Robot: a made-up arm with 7 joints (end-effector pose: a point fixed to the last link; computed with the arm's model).
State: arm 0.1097 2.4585 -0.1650 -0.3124 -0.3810 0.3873 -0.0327
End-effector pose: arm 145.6 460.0 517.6 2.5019 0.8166 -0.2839
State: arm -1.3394 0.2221 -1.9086 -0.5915 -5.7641 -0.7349 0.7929
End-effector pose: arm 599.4 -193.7 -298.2 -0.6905 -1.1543 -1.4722
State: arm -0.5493 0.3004 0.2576 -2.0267 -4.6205 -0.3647 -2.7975
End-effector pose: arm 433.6 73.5 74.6 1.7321 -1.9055 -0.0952
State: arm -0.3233 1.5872 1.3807 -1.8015 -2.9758 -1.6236 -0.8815
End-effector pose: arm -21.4 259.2 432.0 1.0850 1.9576 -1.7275
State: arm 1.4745 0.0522 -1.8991 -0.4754 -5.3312 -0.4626 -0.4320
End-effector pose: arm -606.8 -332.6 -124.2 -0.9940 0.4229 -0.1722
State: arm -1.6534 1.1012 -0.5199 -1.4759 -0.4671 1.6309 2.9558
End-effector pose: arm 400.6 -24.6 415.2 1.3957 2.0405 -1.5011
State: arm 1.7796 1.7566 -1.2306 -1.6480 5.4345 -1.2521 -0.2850
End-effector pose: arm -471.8 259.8 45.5 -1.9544 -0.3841 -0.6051
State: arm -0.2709 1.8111 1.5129 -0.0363 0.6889 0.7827 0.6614
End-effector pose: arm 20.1 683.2 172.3 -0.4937 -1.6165 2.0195
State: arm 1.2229 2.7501 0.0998 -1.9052 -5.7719 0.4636 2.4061
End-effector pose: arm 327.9 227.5 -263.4 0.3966 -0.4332 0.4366
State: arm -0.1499 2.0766 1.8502 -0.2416 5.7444 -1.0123 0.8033
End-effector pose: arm -50.7 578.7 405.1 -1.4064 2.7621 0.2448
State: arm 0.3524 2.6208 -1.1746 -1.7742 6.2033 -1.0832 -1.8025
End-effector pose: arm 113.1 498.2 0.3 0.2549 0.4077 2.6211
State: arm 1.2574 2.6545 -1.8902 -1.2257 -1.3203 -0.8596 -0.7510
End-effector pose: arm 15.4 527.2 333.0 -2.7717 0.8141 -0.8305
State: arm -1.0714 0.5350 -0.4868 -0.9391 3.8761 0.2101 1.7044
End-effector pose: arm 662.7 -25.7 -48.6 1.2525 -1.8443 -1.2232
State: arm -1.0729 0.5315 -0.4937 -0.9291 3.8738 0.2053 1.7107
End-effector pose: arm 663.6 -26.6 -52.5 1.2426 -1.8325 -1.2327
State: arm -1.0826 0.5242 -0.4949 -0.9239 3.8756 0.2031 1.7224
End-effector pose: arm 664.2 -31.8 -49.4 1.2245 -1.8436 -1.2263
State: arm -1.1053 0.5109 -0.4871 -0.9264 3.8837 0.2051 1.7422
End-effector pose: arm 664.2 -43.7 -35.2 1.1926 -1.8907 -1.1957
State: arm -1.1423 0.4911 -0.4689 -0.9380 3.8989 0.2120 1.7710
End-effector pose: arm 662.1 -62.7 -8.4 1.1425 -1.9771 -1.1383
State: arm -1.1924 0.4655 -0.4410 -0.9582 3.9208 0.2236 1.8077
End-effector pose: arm 656.2 -87.4 29.8 1.0701 -2.0978 -1.0567
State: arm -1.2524 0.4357 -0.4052 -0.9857 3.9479 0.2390 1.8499
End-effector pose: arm 644.5 -115.5 76.6 0.9739 -2.2417 -0.9573
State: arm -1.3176 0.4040 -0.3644 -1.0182 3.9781 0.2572 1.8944
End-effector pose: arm 626.2 -143.6 127.4 0.8560 -2.3945 -0.8484
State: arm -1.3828 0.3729 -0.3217 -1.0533 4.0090 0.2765 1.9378
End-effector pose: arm 602.2 -168.9 177.6 0.7231 -2.5420 -0.7386
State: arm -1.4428 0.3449 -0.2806 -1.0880 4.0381 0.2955 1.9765
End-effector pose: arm 575.2 -189.3 222.6 0.5875 -2.6719 -0.6364
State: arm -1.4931 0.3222 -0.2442 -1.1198 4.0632 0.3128 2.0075
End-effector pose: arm 549.0 -203.7 259.6 0.4643 -2.7770 -0.5482
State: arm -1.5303 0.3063 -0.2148 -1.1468 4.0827 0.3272 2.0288
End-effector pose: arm 527.0 -212.2 286.9 0.3674 -2.8542 -0.4783
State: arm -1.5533 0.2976 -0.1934 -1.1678 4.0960 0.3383 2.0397
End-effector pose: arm 511.4 -215.6 304.7 0.3056 -2.9054 -0.4277
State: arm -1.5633 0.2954 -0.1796 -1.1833 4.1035 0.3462 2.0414
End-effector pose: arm 502.6 -215.2 314.5 0.2791 -2.9353 -0.3947
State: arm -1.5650 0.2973 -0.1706 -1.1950 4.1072 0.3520 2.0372
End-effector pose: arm 498.2 -212.5 319.3 0.2763 -2.9522 -0.3728
